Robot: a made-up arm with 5 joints. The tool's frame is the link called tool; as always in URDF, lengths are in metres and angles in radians.
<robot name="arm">
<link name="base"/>
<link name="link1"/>
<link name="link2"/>
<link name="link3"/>
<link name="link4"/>
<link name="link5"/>
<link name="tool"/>
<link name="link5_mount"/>
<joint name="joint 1" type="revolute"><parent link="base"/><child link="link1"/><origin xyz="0.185 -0.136 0.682" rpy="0 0 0"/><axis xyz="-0.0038 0.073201 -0.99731"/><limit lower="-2.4" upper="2.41" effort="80" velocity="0.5"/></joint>
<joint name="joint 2" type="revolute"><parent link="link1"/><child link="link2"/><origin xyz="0.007 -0.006 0.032" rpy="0 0 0"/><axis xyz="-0.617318 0.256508 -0.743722"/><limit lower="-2.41" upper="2.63" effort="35" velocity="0.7"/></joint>
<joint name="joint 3" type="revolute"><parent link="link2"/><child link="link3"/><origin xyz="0.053 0.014 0.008" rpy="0 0 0"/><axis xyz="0.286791 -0.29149 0.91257"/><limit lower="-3.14" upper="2.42" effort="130" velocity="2.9"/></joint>
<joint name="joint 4" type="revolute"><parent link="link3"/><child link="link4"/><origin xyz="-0.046 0.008 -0.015" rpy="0 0 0"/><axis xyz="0.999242 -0.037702 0.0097"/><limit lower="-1.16" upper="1.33" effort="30" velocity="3.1"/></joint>
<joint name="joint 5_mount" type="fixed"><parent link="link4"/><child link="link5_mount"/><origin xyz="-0.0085 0.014 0.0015" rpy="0 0 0"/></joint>
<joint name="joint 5" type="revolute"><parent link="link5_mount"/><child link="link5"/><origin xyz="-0.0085 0.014 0.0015" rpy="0 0 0"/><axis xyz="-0.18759 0.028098 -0.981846"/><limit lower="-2.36" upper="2.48" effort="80" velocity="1.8"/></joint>
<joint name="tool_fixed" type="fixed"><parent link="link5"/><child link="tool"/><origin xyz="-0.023 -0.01 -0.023" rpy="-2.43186 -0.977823 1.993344"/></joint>
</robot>
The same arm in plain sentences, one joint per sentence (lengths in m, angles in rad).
The arm has five revolute joints in a row. What follows holds with every joint at zero, and every direction is one of the base frame's.
Joint 1 is mounted 0.185 m along +x and 0.136 m along -y and 0.682 m along +z from the base frame's origin and turns about the direction (-0.0038, 0.073201, -0.99731), from -2.4 to 2.41 rad.
Joint 2 is mounted 0.007 m along +x and 0.006 m along -y and 0.032 m along +z from joint 1 and turns about the direction (-0.617318, 0.256508, -0.743722), from -2.41 to 2.63 rad.
Joint 3 is mounted 0.053 m along +x and 0.014 m along +y and 0.008 m along +z from joint 2 and turns about the direction (0.286791, -0.29149, 0.91257), from -3.14 to 2.42 rad.
Joint 4 is mounted 0.046 m along -x and 0.008 m along +y and 0.015 m along -z from joint 3 and turns about the direction (0.999242, -0.037702, 0.0097), from -1.16 to 1.33 rad.
Joint 5 is mounted 0.017 m along -x and 0.028 m along +y and 0.003 m along +z from joint 4 and turns about the direction (-0.187608, 0.028101, -0.981842), from -2.36 to 2.48 rad.
The tool frame, which is the frame that the pose is given for, is mounted 0.023 m along -x and 0.01 m along -y and 0.023 m along -z from joint 5; its axes are the base frame's turned by roll -2.4319, pitch -0.9778 and yaw 1.9933 rad (as in URDF: about the fixed x, then y, then z).

